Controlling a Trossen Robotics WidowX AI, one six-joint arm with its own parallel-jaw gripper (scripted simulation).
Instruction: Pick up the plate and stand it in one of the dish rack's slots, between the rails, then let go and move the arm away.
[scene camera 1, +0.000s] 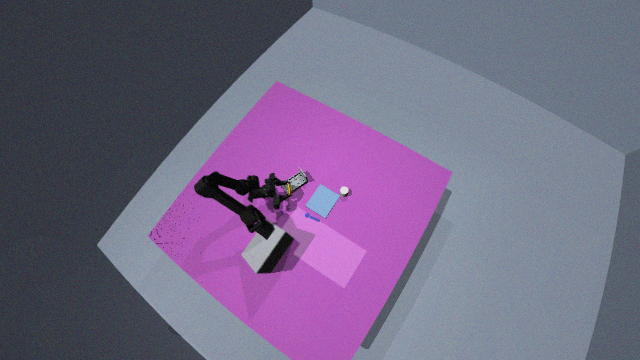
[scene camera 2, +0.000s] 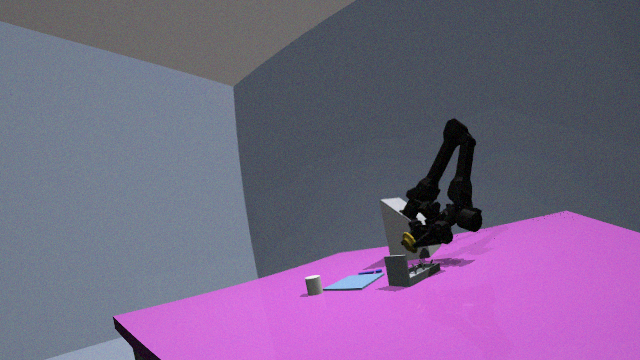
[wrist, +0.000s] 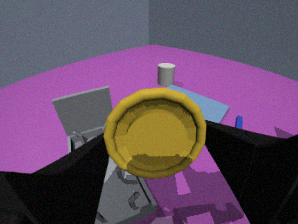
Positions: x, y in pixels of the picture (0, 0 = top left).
Labels:
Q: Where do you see a light blue mat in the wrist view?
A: At 213, 110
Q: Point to my gripper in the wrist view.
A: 155, 132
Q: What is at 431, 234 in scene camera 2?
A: My gripper.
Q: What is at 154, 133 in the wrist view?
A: A yellow plate.

